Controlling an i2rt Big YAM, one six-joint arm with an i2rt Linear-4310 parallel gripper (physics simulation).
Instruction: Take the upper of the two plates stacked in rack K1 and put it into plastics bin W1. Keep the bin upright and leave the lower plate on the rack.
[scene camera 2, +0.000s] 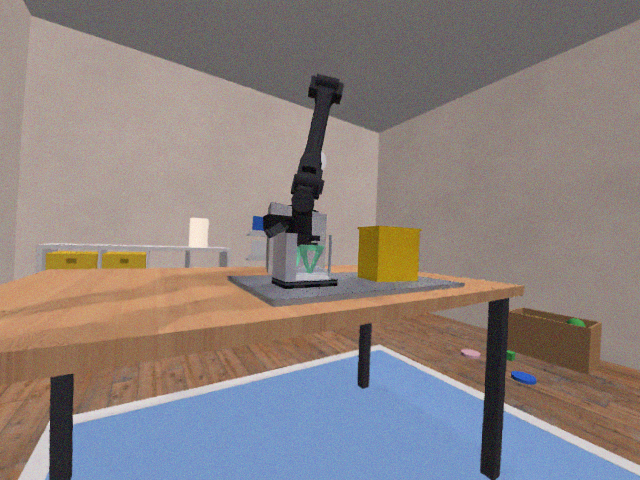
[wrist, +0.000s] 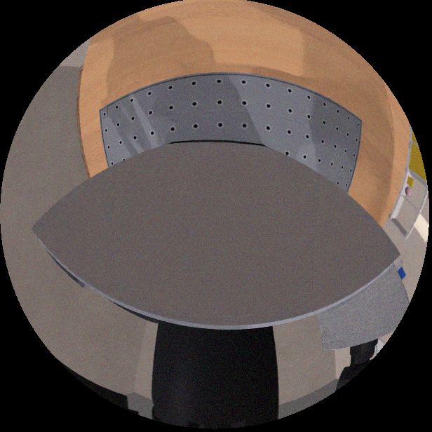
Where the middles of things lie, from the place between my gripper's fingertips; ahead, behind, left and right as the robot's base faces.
The plastics bin W1 (scene camera 2: 386, 254) lies 350 mm to the left of my hand and 60 mm above it.
